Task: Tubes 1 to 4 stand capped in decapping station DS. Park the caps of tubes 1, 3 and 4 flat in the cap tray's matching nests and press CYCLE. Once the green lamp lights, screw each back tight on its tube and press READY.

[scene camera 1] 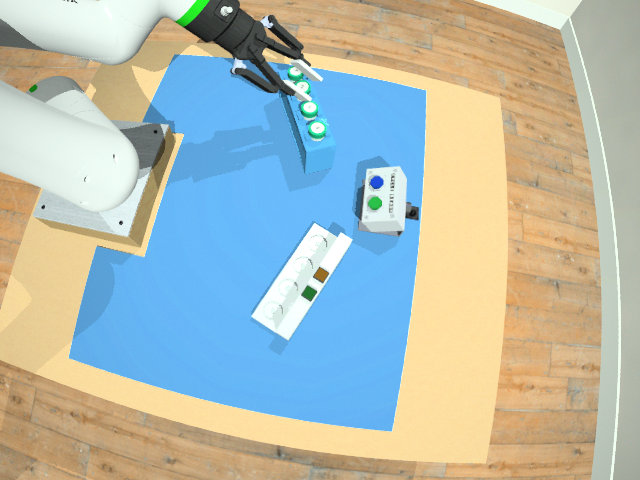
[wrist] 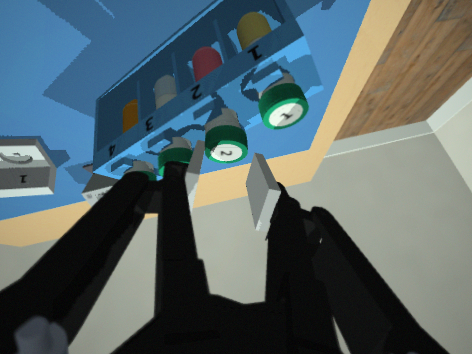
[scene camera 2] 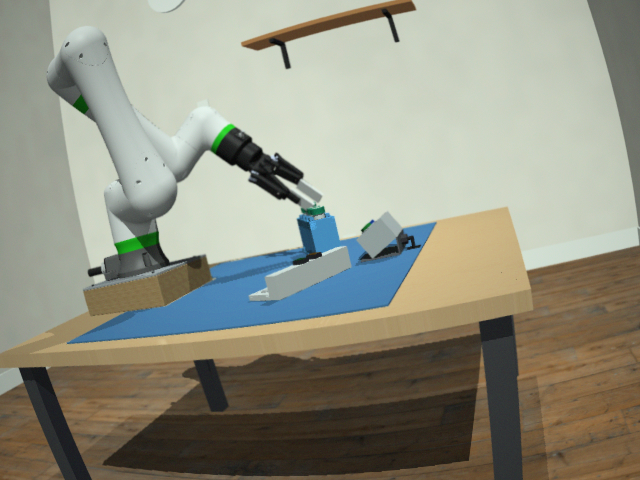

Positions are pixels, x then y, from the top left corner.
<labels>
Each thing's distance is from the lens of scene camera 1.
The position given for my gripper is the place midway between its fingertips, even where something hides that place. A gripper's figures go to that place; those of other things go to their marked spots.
my gripper (scene camera 1: pixel 312 89): 82 cm
grey button box (scene camera 1: pixel 389 219): 75 cm
</labels>
